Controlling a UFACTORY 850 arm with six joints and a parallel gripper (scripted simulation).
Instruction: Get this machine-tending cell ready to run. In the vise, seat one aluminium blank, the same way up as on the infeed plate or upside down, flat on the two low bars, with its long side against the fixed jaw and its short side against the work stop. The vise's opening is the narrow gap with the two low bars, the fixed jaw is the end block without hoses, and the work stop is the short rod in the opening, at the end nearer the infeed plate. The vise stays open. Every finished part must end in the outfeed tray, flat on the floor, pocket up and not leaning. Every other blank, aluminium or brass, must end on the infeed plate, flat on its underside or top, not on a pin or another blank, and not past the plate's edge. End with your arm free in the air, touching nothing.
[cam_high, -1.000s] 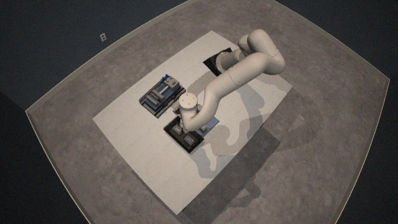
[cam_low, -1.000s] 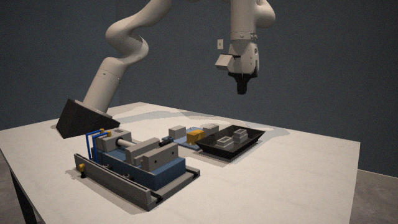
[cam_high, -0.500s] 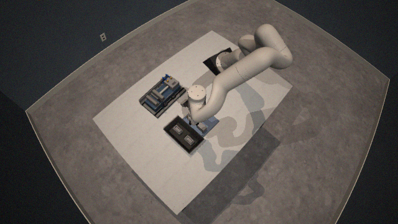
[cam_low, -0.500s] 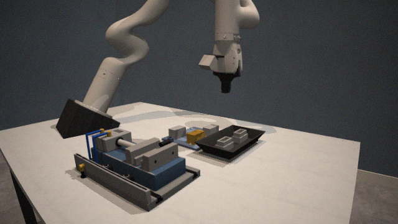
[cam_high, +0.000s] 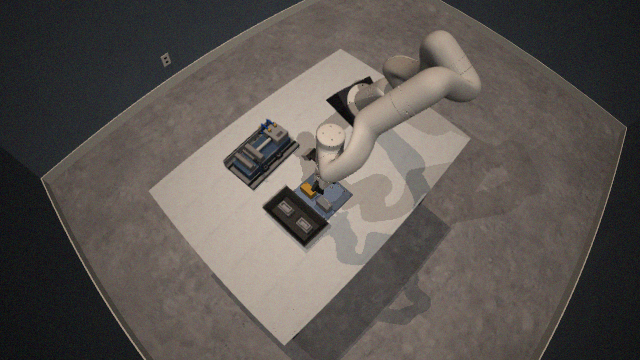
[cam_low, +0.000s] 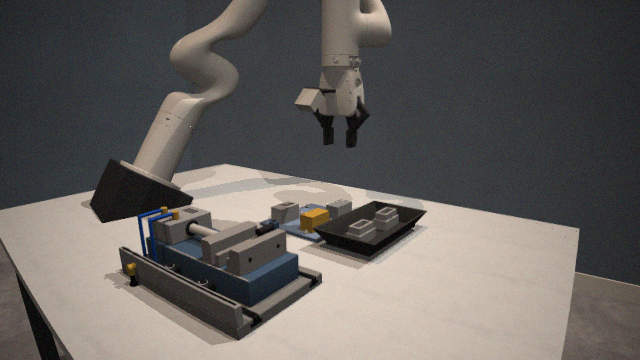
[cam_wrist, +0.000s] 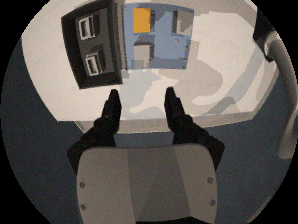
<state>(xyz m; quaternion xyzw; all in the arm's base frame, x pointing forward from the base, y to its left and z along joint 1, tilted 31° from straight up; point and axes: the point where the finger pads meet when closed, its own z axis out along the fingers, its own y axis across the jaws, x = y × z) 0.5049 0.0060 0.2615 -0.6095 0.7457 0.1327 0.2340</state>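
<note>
Right now my hand is 170 mm above the brass blank, 90 mm to the left of it and 10 mm past it. From my hand the other things lie so: grey rail: 460 mm to the right, 160 mm below, 50 mm behind; then vise: 360 mm to the right, 160 mm below, 40 mm behind.
</note>
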